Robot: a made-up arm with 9 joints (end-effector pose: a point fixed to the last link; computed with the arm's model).
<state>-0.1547 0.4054 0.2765 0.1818 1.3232 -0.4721 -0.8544 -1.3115 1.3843</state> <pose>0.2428 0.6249 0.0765 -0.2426 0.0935 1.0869</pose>
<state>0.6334 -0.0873 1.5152 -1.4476 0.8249 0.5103 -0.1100 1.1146 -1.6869</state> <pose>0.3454 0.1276 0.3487 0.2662 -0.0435 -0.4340</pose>
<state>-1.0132 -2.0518 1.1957 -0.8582 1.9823 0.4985 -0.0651 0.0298 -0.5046</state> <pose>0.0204 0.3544 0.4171 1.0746 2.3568 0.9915</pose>
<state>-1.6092 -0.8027 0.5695 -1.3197 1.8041 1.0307 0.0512 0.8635 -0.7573</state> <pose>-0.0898 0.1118 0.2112 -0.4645 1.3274 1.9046</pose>
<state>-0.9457 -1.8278 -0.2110 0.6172 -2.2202 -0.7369 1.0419 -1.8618 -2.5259</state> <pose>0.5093 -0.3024 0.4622 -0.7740 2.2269 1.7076</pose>
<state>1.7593 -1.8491 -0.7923 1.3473 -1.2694 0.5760 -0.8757 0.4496 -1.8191</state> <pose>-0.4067 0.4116 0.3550 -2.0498 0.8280 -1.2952</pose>
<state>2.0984 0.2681 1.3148 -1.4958 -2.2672 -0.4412 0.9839 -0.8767 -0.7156</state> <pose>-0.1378 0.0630 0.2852 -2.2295 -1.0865 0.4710</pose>
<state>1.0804 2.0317 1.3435 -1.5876 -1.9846 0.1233 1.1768 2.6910 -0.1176</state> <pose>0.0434 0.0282 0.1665 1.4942 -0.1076 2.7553</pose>
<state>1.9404 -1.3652 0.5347 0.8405 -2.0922 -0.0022 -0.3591 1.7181 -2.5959</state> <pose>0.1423 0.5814 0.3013 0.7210 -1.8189 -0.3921</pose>
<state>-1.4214 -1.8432 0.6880 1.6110 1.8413 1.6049 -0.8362 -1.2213 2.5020</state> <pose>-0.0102 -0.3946 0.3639 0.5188 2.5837 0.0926</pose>
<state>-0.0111 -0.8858 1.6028 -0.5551 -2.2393 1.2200 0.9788 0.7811 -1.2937</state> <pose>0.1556 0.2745 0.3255 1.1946 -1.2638 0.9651</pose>
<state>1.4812 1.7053 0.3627 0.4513 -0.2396 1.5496 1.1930 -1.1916 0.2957</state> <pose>0.4608 -0.3368 0.4023 1.2479 -1.2852 1.4203</pose>
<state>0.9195 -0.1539 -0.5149 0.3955 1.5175 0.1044 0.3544 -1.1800 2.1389</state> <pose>0.1462 0.4412 -0.3301 0.8287 0.8218 -1.5249</pose>
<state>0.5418 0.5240 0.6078 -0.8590 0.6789 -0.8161 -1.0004 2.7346 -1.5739</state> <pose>0.6450 0.3064 0.3605 2.0579 -1.6048 -1.2339</pose>
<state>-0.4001 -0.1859 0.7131 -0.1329 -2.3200 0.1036 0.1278 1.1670 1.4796</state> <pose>-0.1014 0.1916 0.0127 0.2226 -0.8870 -1.2633</pose>
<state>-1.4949 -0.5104 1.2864 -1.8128 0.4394 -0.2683 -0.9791 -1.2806 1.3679</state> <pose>-0.1139 0.3846 0.2572 0.9128 -2.1013 -0.8109</pose>
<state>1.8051 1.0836 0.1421 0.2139 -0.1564 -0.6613 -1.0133 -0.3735 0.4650</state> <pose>0.0907 -0.3437 0.2073 -1.2436 -0.2380 -1.1905</pose>
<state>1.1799 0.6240 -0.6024 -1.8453 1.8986 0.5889 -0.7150 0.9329 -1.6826</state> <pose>0.4982 -0.2585 -0.1058 -0.6838 -0.1017 -1.4099</pose>
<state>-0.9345 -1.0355 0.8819 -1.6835 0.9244 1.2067 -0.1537 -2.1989 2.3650</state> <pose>-0.0573 0.4445 0.2503 2.4738 -0.0400 1.8904</pose>
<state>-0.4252 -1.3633 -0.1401 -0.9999 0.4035 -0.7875 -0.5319 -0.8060 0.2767</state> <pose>-0.2014 0.0479 -0.0679 0.6571 -2.2083 -1.6747</pose>
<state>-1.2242 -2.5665 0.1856 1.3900 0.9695 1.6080 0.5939 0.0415 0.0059</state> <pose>0.2815 -0.3049 0.7566 -0.6381 1.6007 0.5823</pose>
